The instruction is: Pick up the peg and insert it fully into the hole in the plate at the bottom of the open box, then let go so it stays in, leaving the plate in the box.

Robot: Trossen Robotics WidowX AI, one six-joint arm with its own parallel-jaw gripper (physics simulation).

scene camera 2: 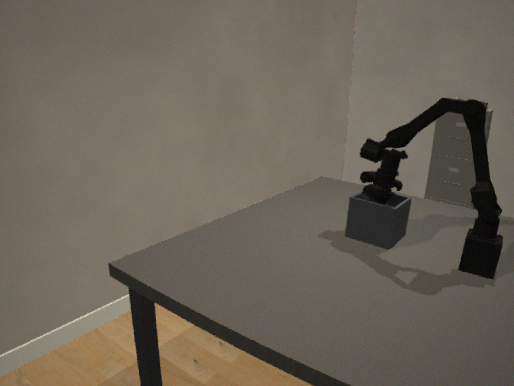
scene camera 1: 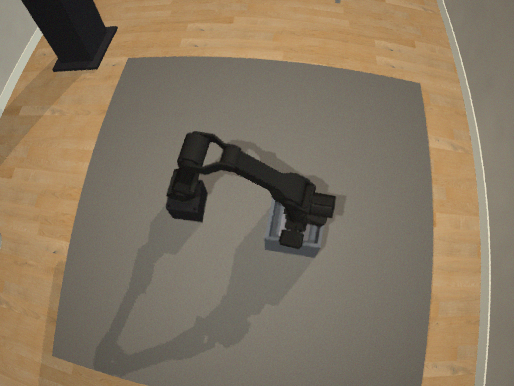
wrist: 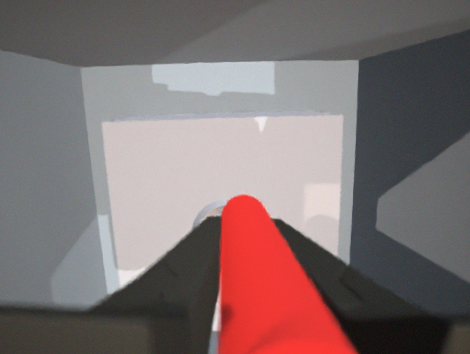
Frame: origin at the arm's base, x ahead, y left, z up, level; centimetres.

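Seen in the pictures: gripper, between the fingertips: [scene camera 1: 299,224] [wrist: 243,231]; arm's base, origin of its link: [scene camera 2: 484,236] [scene camera 1: 184,193].
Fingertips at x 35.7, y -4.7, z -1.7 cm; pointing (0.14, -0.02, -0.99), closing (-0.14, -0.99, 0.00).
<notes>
Offsets run from my fingertips to a thing's top centre. "spot": to the spot under its first point. Level surfaces: height alone.
A red peg {spot: dx +1.9, dy +0.0, dz +6.4 cm} [wrist: 267,285] is held between the two dark fingers of my gripper [wrist: 243,231], its rounded end pointing toward the plate. My gripper is shut on the peg and reaches down into the open blue-grey box {dx -1.2, dy +0.5, dz +5.1 cm} [scene camera 1: 274,245] [scene camera 2: 375,222] [wrist: 40,175]; its fingertips are hidden in both scene views. The pale pinkish plate {dx -1.2, dy +0.5, dz -2.6 cm} [wrist: 200,160] lies at the bottom of the box. The round rim of the hole {spot: dx -0.1, dy +1.3, dz -2.7 cm} [wrist: 204,211] shows just left of the peg's end; the rest is hidden behind peg and fingers. Whether the peg touches the plate cannot be told.
The box walls stand close around the gripper. The arm's black base [scene camera 1: 187,206] [scene camera 2: 481,256] stands on the grey table {dz -8.6 cm} [scene camera 1: 350,300] [scene camera 2: 250,260], apart from the box. A grey cabinet [scene camera 2: 450,167] stands behind the arm, and a black column [scene camera 1: 75,30] stands beyond the table.
</notes>
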